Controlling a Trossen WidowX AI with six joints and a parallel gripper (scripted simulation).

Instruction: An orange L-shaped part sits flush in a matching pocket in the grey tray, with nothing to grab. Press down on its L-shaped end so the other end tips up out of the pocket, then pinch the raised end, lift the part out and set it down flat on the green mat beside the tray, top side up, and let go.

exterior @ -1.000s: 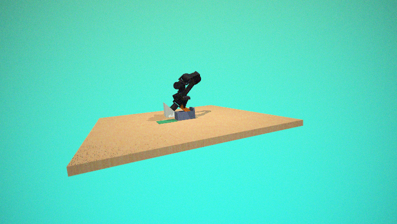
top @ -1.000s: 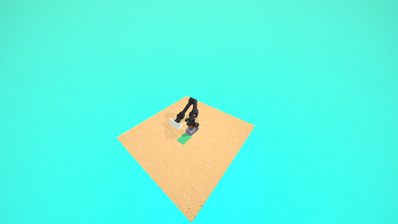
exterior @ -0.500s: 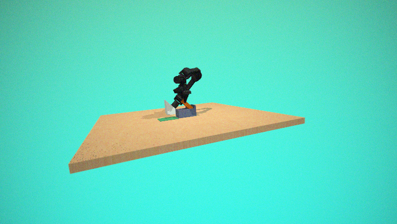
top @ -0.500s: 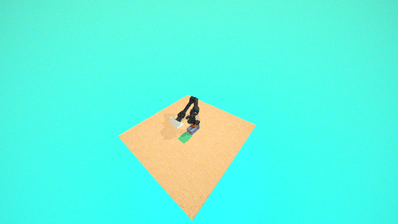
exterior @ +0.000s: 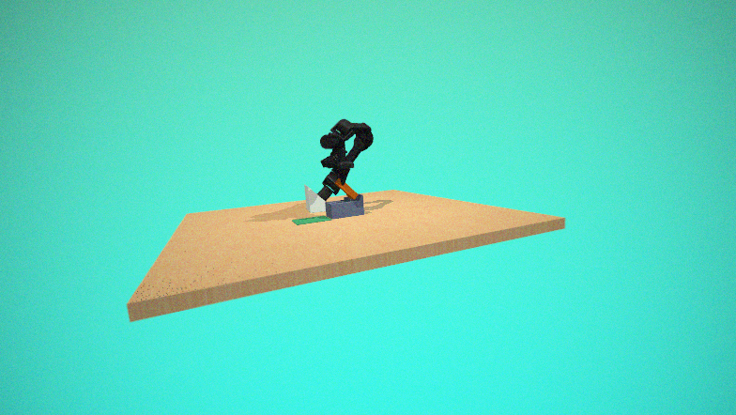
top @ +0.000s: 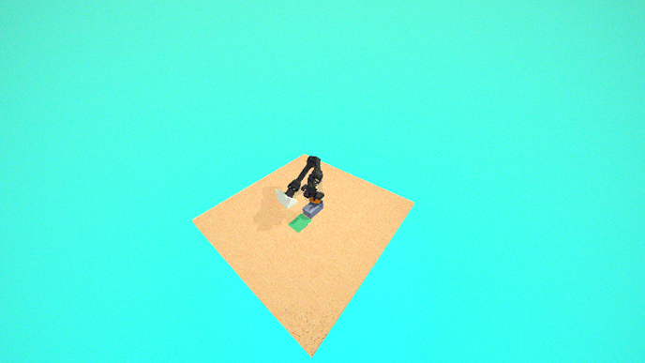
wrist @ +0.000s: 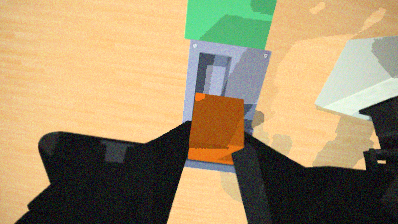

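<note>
My gripper tip is 1 cm past the green mat, 15 cm to the left of it and 15 cm above it. Also, from my gripper tip: orange L-shaped part: 2 cm behind, 3 cm to the left, 3 cm below.
</note>
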